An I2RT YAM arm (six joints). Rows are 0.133 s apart.
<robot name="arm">
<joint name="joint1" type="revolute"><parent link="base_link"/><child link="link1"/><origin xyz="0 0 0.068" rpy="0 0 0"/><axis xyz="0 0 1"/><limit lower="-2.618" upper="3.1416"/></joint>
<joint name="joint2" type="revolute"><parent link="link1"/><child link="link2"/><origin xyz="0.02 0.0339 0.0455" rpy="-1.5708 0 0"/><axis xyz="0 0 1"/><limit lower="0" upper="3.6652"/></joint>
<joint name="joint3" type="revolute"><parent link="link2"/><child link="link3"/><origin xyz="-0.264 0 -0.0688" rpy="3.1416 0 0"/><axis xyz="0 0 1"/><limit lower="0" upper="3.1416"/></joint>
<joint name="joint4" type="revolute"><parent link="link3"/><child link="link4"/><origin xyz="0.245 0.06 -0.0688" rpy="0 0 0"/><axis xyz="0 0 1"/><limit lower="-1.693" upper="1.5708"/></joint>
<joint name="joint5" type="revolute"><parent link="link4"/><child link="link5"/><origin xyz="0.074 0.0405 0.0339" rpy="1.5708 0 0"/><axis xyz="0 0 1"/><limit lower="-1.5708" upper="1.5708"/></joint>
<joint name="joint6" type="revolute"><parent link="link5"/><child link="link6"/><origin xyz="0.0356 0 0.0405" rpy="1.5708 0 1.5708"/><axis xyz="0 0 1"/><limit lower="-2.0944" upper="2.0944"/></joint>
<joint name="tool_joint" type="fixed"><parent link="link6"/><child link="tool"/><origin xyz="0 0 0" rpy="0 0 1.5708"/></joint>
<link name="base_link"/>
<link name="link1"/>
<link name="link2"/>
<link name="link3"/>
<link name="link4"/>
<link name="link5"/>
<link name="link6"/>
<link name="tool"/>
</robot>
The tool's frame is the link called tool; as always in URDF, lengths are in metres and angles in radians.
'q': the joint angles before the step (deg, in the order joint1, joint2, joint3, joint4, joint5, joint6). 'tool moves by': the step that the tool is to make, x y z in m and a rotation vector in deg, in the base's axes. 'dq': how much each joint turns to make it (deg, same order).
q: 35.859 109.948 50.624 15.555 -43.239 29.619
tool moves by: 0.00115 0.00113 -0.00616 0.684 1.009 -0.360
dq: 0.001 1.406 -0.174 2.187 -0.526 1.488
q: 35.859 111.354 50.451 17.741 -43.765 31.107
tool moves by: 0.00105 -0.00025 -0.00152 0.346 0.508 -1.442
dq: -0.086 0.355 -0.353 1.772 0.606 1.851
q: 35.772 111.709 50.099 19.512 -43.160 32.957
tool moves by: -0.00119 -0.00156 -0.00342 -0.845 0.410 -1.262
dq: -0.001 0.175 -0.616 0.440 1.233 0.704
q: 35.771 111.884 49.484 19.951 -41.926 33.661
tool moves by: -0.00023 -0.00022 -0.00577 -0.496 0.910 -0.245
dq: 0.000 0.965 -0.088 0.259 0.091 0.351
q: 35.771 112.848 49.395 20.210 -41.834 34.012
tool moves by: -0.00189 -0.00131 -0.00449 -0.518 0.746 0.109
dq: 0.000 0.444 -0.439 -0.083 -0.090 -0.086
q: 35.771 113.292 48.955 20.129 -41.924 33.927
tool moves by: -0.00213 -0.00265 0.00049 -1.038 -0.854 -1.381
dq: 0.000 -0.789 -0.964 0.261 1.925 0.000
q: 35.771 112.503 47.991 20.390 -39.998 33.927
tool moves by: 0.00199 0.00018 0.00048 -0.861 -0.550 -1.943
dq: 0.000 -0.002 0.173 0.263 2.108 0.787
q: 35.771 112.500 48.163 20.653 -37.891 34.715
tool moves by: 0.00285 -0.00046 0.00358 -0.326 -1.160 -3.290
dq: -0.087 -0.524 -0.172 1.493 2.991 1.842
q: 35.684 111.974 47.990 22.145 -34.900 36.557
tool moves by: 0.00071 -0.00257 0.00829 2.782 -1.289 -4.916
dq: -0.175 -1.493 -1.932 5.870 2.726 4.995
